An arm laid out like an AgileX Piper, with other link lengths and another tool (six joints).
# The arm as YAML. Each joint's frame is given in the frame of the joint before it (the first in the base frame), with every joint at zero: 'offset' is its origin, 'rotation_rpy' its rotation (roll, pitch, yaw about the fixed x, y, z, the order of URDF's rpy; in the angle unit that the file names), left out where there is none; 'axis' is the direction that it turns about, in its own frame. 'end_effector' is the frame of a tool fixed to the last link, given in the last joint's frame.
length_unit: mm
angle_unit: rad
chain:
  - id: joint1
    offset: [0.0, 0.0, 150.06]
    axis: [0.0, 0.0, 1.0]
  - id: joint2
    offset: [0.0, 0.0, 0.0]
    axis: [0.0, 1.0, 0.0]
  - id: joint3
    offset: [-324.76, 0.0, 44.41]
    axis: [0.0, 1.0, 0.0]
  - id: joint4
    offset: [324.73, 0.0, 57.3]
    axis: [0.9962, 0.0, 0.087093]
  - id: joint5
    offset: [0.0, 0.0, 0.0]
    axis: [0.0, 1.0, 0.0]
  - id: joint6
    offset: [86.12, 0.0, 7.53]
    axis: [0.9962, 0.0, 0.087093]
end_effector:
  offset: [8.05, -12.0, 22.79]
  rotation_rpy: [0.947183, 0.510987, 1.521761]
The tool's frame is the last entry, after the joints.
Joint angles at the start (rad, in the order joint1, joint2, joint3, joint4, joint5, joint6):
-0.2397 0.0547 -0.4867 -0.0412 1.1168 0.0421
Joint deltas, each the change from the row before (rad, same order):
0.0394 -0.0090 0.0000 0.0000 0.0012 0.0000
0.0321 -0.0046 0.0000 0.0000 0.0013 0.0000
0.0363 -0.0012 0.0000 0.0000 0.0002 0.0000
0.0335 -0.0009 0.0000 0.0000 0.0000 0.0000
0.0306 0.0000 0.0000 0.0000 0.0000 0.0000
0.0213 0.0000 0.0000 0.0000 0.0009 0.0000
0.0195 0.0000 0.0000 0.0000 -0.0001 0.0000
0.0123 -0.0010 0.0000 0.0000 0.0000 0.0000
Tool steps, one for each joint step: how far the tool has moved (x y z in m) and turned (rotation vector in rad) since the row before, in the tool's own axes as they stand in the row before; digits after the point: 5 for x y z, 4 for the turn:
0.00157 0.00083 -0.00105 -0.0229 0.0323 -0.0064
0.00117 0.00055 -0.00028 -0.0160 0.0276 -0.0044
0.00112 0.00061 0.00056 -0.0157 0.0324 -0.0044
0.00102 0.00057 0.00057 -0.0145 0.0299 -0.0040
0.00090 0.00049 0.00069 -0.0125 0.0277 -0.0035
0.00066 0.00027 0.00046 -0.0079 0.0196 -0.0022
0.00057 0.00032 0.00045 -0.0081 0.0176 -0.0023
0.00039 0.00023 0.00007 -0.0059 0.0107 -0.0016

